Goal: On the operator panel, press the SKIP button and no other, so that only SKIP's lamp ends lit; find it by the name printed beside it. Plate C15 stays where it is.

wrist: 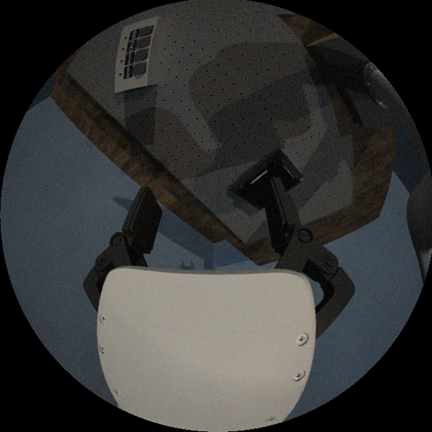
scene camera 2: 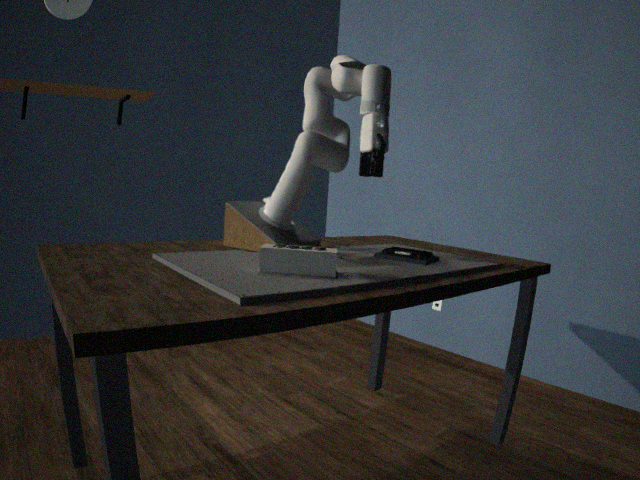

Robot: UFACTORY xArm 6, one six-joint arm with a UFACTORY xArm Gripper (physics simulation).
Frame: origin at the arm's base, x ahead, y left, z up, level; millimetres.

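Seen in the pictures: gripper, fingertip midpoint: (scene camera 2: pixel 370 176); arm's base at its link origin: (scene camera 2: pixel 275 219).
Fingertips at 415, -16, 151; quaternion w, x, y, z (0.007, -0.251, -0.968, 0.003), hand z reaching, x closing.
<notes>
Pixels of each thing's top centre, then the offset from my fingertips to it, as dx, dy, dz. Level surfaces: height alone.
- operator panel at its top centre: (scene camera 2: pixel 299 246) +7, -219, -170
- black device at its top centre: (scene camera 2: pixel 408 250) -15, +203, -200
- grey perforated board at its surface level: dz -226
- wooden table at its surface level: dz -239
The operator panel (scene camera 2: pixel 298 262) (wrist: pixel 132 86) is a pale box on the perforated board. In the wrist view it lies at the upper left with a row of dark round buttons, printed labels and small dark lamps; no lamp looks lit. The end label at the top (wrist: pixel 134 35) may read SKIP, but it is blurred; the one beside it looks like CALL. My gripper (scene camera 2: pixel 371 175) (wrist: pixel 208 194) is open and empty, high above the board, to the right of the panel in the scene view. No plate marked C15 can be made out.
A black device (scene camera 2: pixel 408 254) (wrist: pixel 260 176) with a pale strip lies on the grey perforated board (scene camera 2: pixel 217 271) (wrist: pixel 175 65), partly behind a finger in the wrist view. The board lies on the wooden table (scene camera 2: pixel 103 294). A wedge-shaped base (scene camera 2: pixel 240 229) carries the arm.
</notes>
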